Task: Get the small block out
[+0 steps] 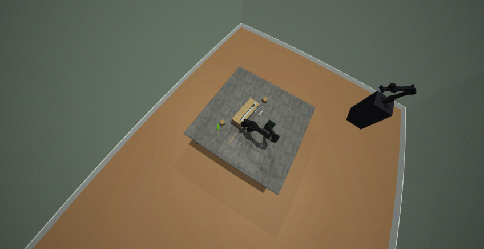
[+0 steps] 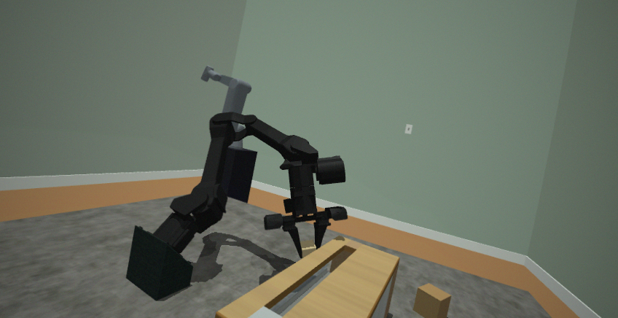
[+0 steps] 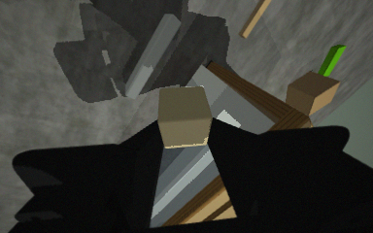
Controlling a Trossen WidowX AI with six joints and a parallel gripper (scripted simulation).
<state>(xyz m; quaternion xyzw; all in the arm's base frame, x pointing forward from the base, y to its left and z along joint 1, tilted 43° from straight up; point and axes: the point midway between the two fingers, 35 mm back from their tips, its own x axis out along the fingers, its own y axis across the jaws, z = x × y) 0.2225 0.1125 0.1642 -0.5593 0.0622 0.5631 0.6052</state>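
My gripper tip is 10 mm past the tan block, 10 mm to the right of it and 10 mm below it. Also, from my gripper tip: thin stick 40 mm ahead, 200 mm to the left, 80 mm below; then wooden box 70 mm ahead, 140 mm to the right, 20 mm below.
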